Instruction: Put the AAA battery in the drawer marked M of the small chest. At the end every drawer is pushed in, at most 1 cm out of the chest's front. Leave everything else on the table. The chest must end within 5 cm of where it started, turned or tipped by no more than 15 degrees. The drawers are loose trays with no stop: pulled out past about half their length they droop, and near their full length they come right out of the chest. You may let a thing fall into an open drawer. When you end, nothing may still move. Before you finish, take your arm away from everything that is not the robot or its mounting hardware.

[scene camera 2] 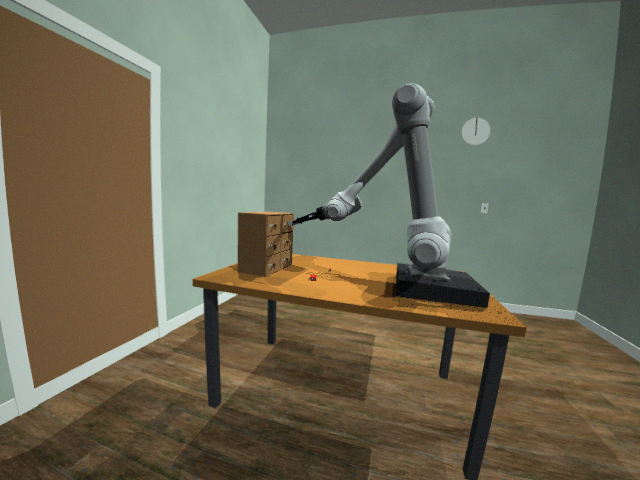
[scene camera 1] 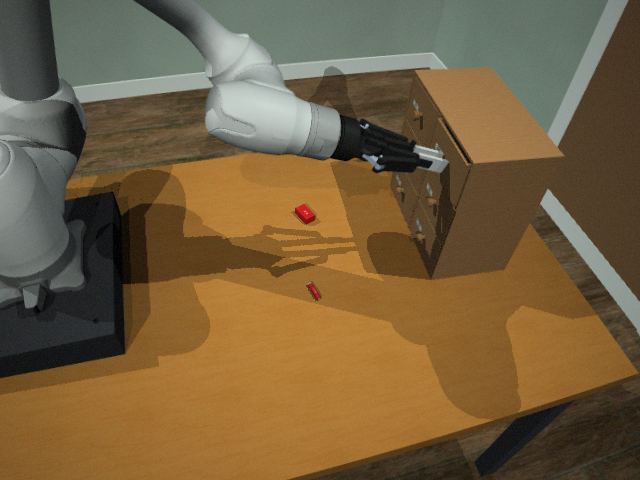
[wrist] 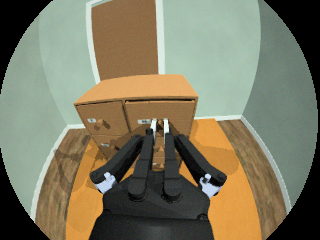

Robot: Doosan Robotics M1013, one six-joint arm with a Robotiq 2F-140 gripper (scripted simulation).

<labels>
A wooden chest shows in scene camera 2 (252,228), in scene camera 1 and in the wrist view. One and the same spot on the wooden chest: (wrist: 158,86) is (scene camera 1: 482,132).
</labels>
